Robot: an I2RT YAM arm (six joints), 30 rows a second.
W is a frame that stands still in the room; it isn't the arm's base.
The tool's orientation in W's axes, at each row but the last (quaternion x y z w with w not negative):
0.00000, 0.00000, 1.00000, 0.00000
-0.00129, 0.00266, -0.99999, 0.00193
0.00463, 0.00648, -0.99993, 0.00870
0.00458, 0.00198, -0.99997, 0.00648
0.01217, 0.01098, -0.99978, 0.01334
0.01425, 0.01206, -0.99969, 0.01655
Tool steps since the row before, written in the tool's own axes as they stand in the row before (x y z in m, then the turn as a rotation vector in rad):
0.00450, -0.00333, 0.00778, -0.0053, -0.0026, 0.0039
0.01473, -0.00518, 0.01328, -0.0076, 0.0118, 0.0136
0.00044, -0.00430, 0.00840, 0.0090, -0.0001, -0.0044
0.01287, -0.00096, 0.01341, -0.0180, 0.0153, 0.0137
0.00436, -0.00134, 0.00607, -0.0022, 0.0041, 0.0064
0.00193, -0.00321, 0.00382, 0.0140, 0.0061, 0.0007
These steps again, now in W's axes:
-0.00450, 0.00333, 0.00778, 0.0053, 0.0026, 0.0039
-0.01472, 0.00505, 0.01335, 0.0077, -0.0118, 0.0135
-0.00059, 0.00418, 0.00845, -0.0090, 0.0000, -0.0045
-0.01300, 0.00074, 0.01329, 0.0181, -0.0151, 0.0138
-0.00454, 0.00109, 0.00599, 0.0022, -0.0042, 0.0064
-0.00214, 0.00305, 0.00384, -0.0138, -0.0066, 0.0002

